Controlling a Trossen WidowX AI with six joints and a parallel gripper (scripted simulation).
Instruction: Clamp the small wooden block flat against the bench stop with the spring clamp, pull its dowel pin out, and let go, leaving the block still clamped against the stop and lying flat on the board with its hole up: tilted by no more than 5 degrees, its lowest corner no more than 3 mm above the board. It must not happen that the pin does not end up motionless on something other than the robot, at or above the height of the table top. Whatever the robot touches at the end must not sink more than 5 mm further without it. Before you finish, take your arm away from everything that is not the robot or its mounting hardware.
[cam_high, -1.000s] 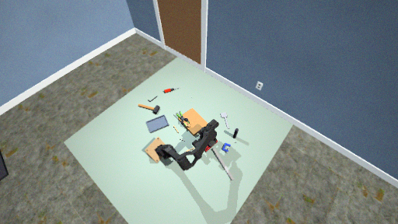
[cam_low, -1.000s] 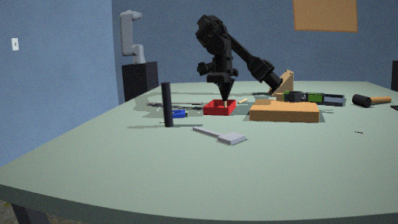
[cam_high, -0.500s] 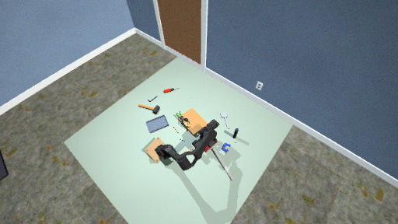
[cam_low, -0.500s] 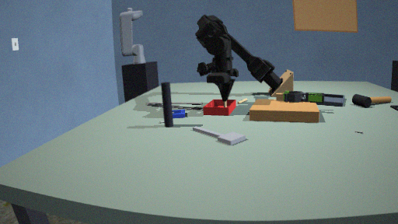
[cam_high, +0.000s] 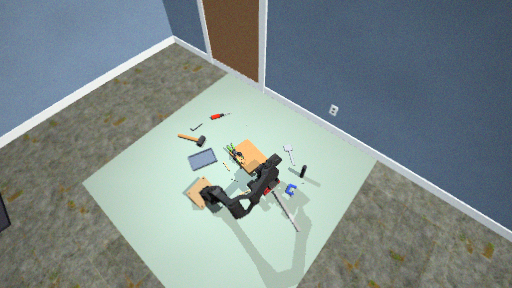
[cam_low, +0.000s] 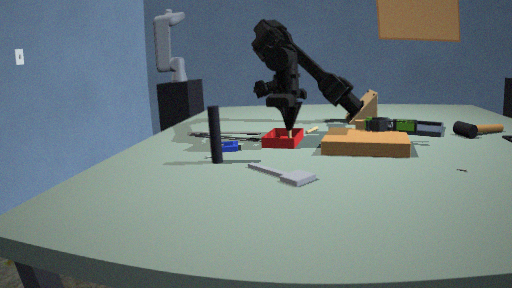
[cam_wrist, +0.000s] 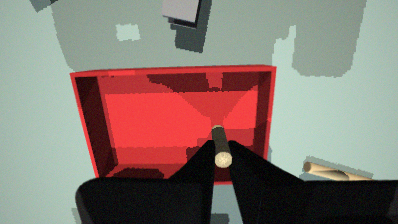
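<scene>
My hand is 40 mm above the dowel pin. Also, from my hand: small blue object 140 mm to the right, 90 mm ahead, 50 mm below; then red tray 50 mm below, 30 mm ahead, 10 mm to the right; then screw 150 mm to the left, 90 mm behind, 60 mm below.
</scene>
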